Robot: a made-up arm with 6 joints.
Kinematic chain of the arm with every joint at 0, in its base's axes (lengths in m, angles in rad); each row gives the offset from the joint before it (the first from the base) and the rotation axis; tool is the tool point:
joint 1: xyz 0 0 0.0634 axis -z
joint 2: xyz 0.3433 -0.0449 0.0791 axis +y
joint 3: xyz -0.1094 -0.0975 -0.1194 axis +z
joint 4: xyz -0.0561 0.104 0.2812 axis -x
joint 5: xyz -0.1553 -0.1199 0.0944 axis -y
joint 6: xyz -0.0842 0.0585 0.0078 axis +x
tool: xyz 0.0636 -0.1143 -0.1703
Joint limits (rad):
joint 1: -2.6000..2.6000
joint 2: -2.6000..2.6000
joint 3: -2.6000..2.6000
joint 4: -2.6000..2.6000
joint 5: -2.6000..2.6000
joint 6: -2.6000..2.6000
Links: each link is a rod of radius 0.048 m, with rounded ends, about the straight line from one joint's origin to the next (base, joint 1, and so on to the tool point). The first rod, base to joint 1, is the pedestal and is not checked.
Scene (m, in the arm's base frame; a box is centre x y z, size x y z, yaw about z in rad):
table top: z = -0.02
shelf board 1: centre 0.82 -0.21 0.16 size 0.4 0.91 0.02 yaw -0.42
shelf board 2: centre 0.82 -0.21 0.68 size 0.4 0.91 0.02 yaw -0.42
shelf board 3: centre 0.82 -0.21 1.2 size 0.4 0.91 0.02 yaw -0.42
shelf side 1: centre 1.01 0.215 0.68 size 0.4 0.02 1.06 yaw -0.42
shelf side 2: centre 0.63 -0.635 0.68 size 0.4 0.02 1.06 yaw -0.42
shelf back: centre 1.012 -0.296 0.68 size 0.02 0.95 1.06 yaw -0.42
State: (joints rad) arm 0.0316 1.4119 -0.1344 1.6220 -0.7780 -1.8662
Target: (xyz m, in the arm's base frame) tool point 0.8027 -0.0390 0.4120
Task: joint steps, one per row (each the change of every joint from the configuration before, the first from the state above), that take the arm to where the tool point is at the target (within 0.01 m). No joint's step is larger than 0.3 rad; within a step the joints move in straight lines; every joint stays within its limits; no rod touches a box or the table.
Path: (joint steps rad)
1: 0.0619 0.1139 0.1329 -0.1511 0.0971 0.1369
2: 0.0619 0.1138 0.1329 -0.1512 0.0972 0.1368

